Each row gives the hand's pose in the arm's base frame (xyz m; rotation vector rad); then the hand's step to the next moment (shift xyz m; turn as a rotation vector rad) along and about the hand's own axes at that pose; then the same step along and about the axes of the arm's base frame.
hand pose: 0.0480 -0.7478 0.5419 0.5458 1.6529 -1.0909
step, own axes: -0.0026 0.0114 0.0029 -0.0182 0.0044 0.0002
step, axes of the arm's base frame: 0.0113 0.0034 -0.0022 0.0101 0.0048 0.0150
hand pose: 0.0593 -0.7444 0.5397 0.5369 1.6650 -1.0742
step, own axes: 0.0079 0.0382 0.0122 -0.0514 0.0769 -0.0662
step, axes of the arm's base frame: 0.0330 0.0075 -0.0229 0.0439 0.1027 0.0214
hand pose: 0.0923 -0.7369 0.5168 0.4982 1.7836 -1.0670
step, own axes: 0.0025 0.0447 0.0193 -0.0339 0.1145 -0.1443
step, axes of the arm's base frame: 0.0412 0.0074 -0.0250 0.0220 0.1860 0.0013
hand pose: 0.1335 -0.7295 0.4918 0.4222 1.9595 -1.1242
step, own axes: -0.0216 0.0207 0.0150 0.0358 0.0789 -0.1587
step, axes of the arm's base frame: 0.0334 0.0011 0.0015 -0.0497 0.1713 -0.0298
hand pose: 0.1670 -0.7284 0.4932 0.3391 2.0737 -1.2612
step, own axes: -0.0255 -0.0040 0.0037 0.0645 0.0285 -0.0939
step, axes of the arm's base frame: 0.0182 -0.0021 0.0186 -0.0711 0.0871 -0.0340
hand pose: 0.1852 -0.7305 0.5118 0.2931 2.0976 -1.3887
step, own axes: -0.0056 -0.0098 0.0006 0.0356 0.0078 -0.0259
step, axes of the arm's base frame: -0.0001 -0.0040 0.0106 -0.0338 0.0215 -0.0198
